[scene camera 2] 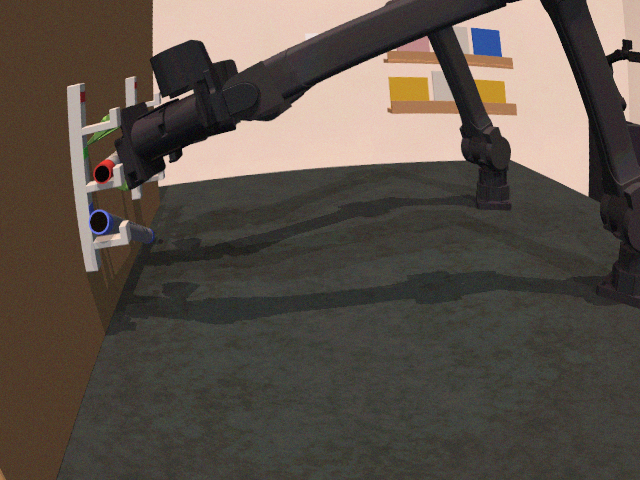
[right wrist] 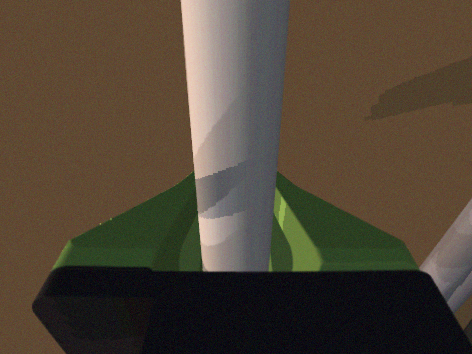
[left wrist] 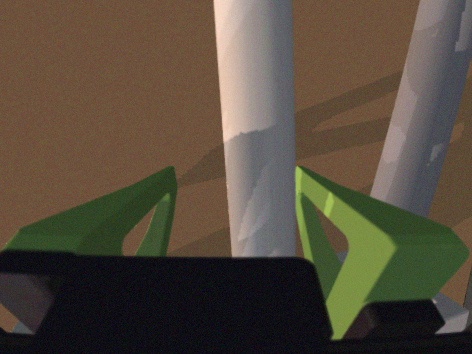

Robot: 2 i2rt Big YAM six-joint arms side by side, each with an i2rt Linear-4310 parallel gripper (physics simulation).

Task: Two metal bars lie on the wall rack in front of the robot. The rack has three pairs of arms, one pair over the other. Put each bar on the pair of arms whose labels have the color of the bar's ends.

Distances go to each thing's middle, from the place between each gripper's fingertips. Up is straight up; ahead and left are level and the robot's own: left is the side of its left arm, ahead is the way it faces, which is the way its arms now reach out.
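Red-ended bar (right wrist: pixel 235 64): my left gripper 140 mm to the left of it, 40 mm past it. Blue-ended bar (scene camera 2: pixel 101 222), from my left hand: 140 mm below, 140 mm to the right, 20 mm behind.
Red-ended bar: my right hand 60 mm to the right of it, 30 mm past it. Blue-ended bar, from my right hand: 140 mm below, 70 mm to the left, 10 mm behind. By its middle, blue-ended bar nearer to my right hand than to my left gripper.
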